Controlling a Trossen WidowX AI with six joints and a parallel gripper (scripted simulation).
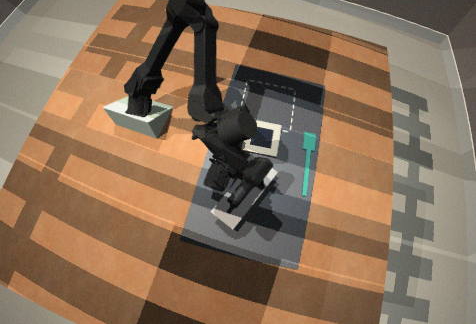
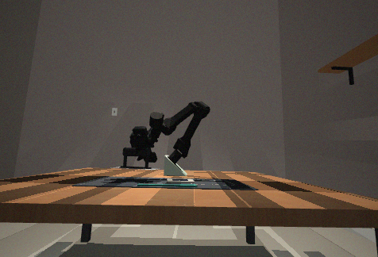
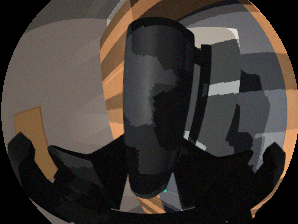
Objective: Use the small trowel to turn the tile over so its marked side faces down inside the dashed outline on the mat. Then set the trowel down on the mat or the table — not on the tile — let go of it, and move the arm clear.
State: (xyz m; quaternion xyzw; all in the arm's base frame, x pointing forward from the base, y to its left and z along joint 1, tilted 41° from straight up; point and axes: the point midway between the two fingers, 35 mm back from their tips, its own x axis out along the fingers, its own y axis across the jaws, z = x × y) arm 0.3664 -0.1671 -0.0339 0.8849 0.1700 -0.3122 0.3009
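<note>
The grey mat lies 14 cm to the left of my gripper tip and 12 cm below it. Round my gripper tip: teal trowel 15 cm to the left, 14 cm ahead, 9 cm below; then tile 19 cm to the left, 9 cm below, 1 cm behind.
</note>
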